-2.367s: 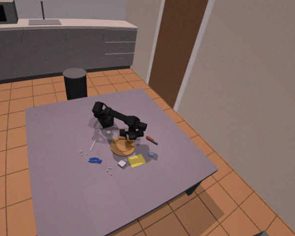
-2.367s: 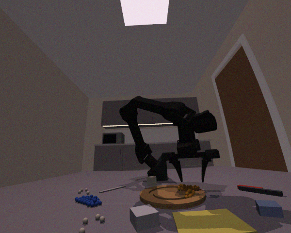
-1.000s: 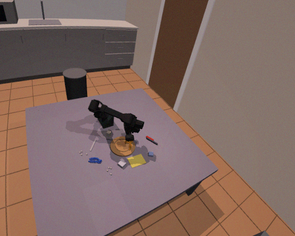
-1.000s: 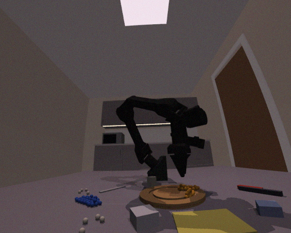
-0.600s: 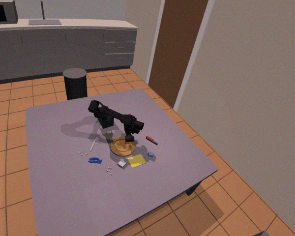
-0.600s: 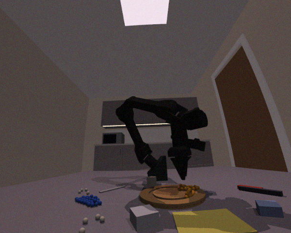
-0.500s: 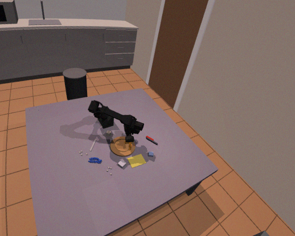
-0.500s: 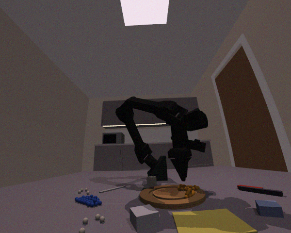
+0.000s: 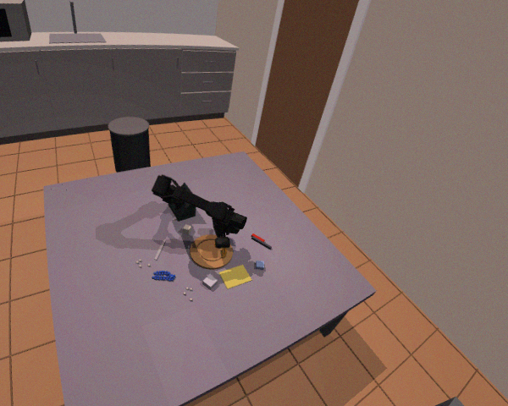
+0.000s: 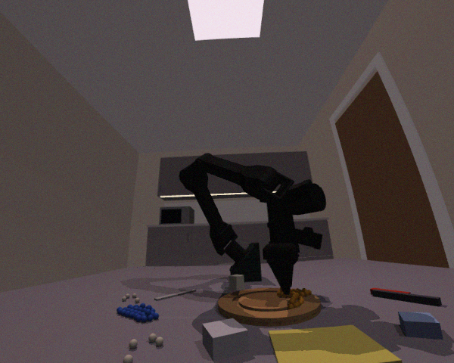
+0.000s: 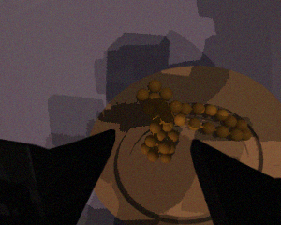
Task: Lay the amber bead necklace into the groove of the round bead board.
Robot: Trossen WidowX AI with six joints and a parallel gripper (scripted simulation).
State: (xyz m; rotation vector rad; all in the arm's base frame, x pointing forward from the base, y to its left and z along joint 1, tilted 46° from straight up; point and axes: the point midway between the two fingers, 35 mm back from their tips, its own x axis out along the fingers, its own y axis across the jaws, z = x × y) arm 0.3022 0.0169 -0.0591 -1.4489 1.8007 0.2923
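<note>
Now: the round wooden bead board 2 cm ahead of my gripper tip, 5 cm to the right of it and 1 cm below it. From my gripper tip the other things lie so: grey block: 16 cm ahead, 15 cm to the right, 1 cm below; red-and-black tool: 7 cm ahead, 20 cm to the left, 2 cm below; yellow pad: 19 cm ahead, 3 cm to the right, 2 cm below.
</note>
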